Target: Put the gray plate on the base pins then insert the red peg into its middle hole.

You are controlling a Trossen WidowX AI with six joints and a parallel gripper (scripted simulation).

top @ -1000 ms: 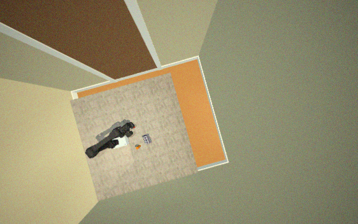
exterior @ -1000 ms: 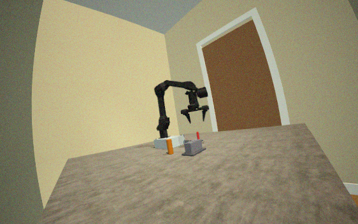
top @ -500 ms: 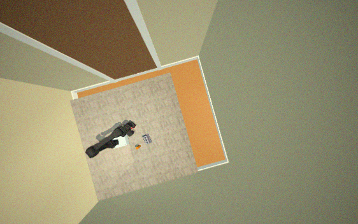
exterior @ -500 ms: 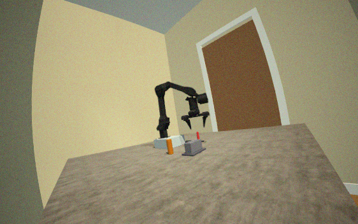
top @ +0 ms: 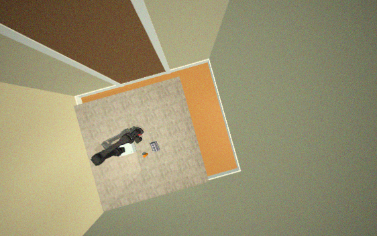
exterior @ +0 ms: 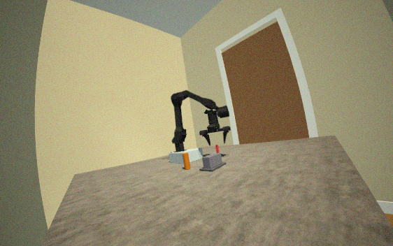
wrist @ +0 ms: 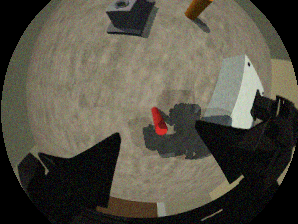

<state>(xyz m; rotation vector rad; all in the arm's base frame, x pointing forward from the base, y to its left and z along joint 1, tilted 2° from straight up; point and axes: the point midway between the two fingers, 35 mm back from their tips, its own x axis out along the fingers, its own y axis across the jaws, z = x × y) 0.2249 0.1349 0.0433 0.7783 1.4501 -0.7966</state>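
The red peg is 4 cm below my gripper tip. From my gripper tip the other things lie so: flat base (13 cm ahead, 18 cm to the right, 7 cm below); gray plate (13 cm ahead, 18 cm to the right, 4 cm below); orange cylinder (2 cm ahead, 25 cm to the right, 4 cm below).
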